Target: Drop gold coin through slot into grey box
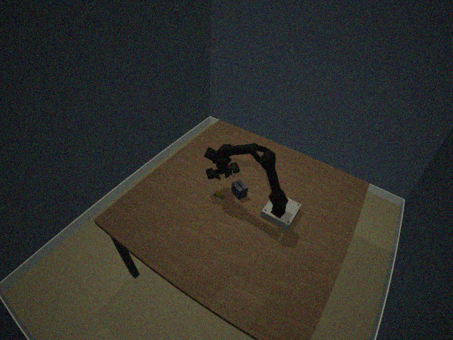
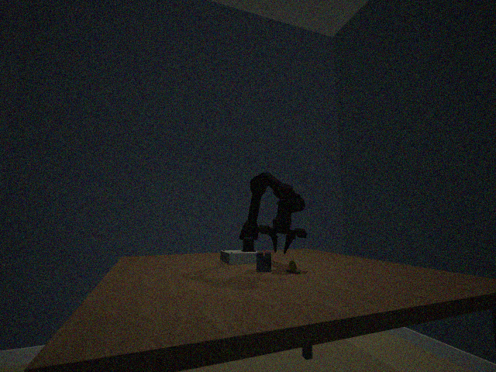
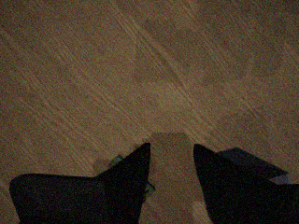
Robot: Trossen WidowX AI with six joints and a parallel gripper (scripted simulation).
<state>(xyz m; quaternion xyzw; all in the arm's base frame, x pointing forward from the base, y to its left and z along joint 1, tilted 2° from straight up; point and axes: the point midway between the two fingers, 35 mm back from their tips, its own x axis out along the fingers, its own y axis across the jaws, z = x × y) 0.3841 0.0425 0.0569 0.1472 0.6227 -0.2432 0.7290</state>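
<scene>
Now: the gold coin 70 mm to the left of my gripper tip, 60 mm below it and 30 mm behind it.
</scene>
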